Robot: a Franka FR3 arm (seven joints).
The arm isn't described. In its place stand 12 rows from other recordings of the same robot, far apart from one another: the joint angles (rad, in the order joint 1, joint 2, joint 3, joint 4, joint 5, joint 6, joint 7), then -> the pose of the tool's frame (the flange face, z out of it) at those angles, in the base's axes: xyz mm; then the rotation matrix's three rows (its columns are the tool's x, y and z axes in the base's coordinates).
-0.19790, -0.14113, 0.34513, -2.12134, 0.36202, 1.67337, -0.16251 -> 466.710, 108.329, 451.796; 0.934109, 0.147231, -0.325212; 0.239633, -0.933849, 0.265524; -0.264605, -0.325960, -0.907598
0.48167, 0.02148, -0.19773, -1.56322, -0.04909, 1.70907, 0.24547 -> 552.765, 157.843, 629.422; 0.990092, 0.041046, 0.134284; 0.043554, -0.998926, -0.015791; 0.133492, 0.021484, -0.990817
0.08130, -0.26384, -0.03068, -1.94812, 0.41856, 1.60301, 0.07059 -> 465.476, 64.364, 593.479; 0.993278, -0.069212, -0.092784; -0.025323, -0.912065, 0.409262; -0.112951, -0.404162, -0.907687
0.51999, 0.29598, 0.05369, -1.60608, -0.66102, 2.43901, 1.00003 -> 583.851, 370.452, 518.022; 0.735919, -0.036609, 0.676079; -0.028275, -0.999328, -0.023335; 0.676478, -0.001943, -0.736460
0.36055, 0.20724, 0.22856, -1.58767, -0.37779, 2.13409, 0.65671 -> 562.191, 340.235, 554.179; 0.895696, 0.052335, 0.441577; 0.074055, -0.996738, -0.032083; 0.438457, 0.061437, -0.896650
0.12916, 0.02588, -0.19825, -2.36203, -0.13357, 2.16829, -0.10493 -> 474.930, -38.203, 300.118; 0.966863, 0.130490, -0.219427; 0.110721, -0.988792, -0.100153; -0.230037, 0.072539, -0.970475
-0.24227, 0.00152, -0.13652, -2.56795, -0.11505, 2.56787, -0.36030 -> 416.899, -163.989, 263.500; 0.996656, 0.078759, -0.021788; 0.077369, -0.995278, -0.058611; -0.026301, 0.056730, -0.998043
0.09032, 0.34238, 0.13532, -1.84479, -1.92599, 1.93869, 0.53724 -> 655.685, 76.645, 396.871; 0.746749, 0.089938, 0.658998; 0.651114, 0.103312, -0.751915; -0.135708, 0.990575, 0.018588
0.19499, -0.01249, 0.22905, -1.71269, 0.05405, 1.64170, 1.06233 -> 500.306, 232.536, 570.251; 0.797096, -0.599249, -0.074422; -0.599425, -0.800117, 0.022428; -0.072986, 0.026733, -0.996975
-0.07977, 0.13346, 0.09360, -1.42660, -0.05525, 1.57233, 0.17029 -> 596.120, -1.675, 616.330; 0.987468, -0.157253, 0.013385; -0.156561, -0.986748, -0.042631; 0.019912, 0.040001, -0.999001
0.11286, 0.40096, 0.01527, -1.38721, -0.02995, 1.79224, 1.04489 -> 675.447, 82.722, 482.887; 0.612510, -0.790431, 0.007116; -0.790152, -0.612496, -0.022537; 0.022173, 0.008181, -0.999721
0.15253, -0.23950, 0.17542, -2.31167, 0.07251, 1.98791, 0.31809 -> 434.132, 154.394, 431.550; 0.995524, -0.028853, -0.089994; -0.029308, -0.999563, -0.003737; -0.089846, 0.006357, -0.995935
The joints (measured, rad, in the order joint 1, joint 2, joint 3, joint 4, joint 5, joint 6, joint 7), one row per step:
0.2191, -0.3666, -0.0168, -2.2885, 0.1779, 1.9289, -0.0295
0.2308, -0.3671, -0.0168, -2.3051, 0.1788, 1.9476, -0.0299
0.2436, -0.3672, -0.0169, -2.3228, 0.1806, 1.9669, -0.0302
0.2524, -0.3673, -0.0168, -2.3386, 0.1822, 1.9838, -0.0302
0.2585, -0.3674, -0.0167, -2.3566, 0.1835, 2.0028, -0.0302
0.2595, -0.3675, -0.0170, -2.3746, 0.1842, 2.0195, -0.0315
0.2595, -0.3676, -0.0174, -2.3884, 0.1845, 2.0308, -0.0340
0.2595, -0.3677, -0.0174, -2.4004, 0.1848, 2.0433, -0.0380
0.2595, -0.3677, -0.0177, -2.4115, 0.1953, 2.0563, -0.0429
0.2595, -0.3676, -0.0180, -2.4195, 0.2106, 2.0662, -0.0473
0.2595, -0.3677, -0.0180, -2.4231, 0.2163, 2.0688, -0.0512
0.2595, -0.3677, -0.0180, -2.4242, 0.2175, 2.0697, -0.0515
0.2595, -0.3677, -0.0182, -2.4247, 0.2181, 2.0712, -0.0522
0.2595, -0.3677, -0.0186, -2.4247, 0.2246, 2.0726, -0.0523
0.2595, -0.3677, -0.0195, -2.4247, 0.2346, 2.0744, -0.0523
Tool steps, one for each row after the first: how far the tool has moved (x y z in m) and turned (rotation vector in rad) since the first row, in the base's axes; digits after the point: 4 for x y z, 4 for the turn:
-0.0019, 0.0046, -0.0061, 0.0002, -0.0024, 0.0087
-0.0042, 0.0095, -0.0128, 0.0009, -0.0037, 0.0178
-0.0061, 0.0128, -0.0188, 0.0014, -0.0045, 0.0232
-0.0080, 0.0149, -0.0256, 0.0014, -0.0053, 0.0257
-0.0096, 0.0145, -0.0326, 0.0005, -0.0041, 0.0247
-0.0110, 0.0137, -0.0381, -0.0005, -0.0021, 0.0248
-0.0120, 0.0132, -0.0426, -0.0010, -0.0033, 0.0265
-0.0129, 0.0131, -0.0466, 0.0076, -0.0039, 0.0241
-0.0135, 0.0134, -0.0494, 0.0205, -0.0033, 0.0193
-0.0140, 0.0135, -0.0507, 0.0250, -0.0020, 0.0200
-0.0141, 0.0135, -0.0511, 0.0259, -0.0016, 0.0196
-0.0140, 0.0135, -0.0512, 0.0266, -0.0025, 0.0195
-0.0139, 0.0136, -0.0510, 0.0325, -0.0026, 0.0159
-0.0137, 0.0137, -0.0508, 0.0416, -0.0023, 0.0100

